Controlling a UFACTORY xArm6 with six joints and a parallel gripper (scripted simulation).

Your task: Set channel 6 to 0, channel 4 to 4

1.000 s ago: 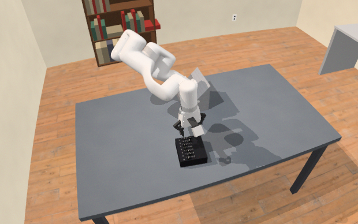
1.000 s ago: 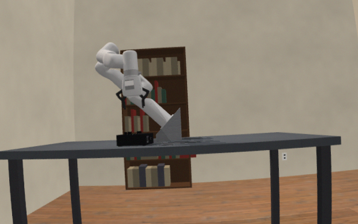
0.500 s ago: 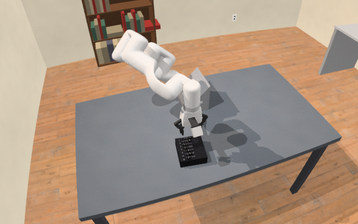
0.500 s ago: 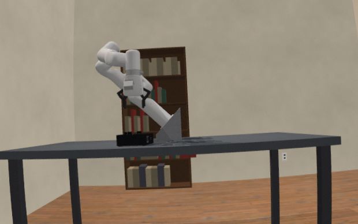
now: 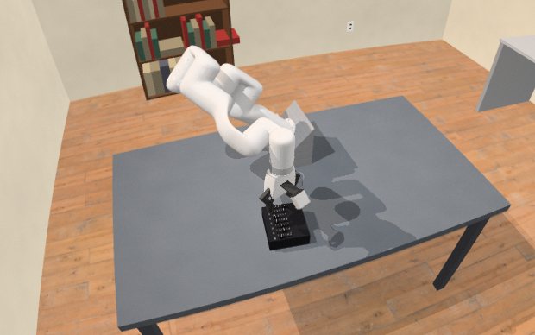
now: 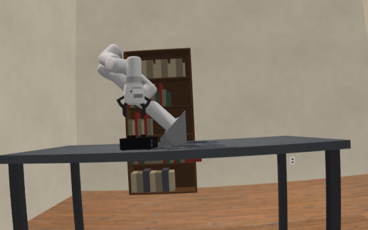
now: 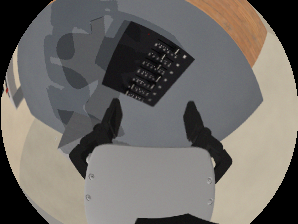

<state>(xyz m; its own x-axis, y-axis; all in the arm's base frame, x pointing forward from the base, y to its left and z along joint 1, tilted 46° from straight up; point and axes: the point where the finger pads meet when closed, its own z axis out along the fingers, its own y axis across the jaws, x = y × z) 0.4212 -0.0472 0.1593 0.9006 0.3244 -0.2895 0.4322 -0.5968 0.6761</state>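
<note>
Right now my hand is 10 cm above the fader and 1 cm to the left of it.
</note>
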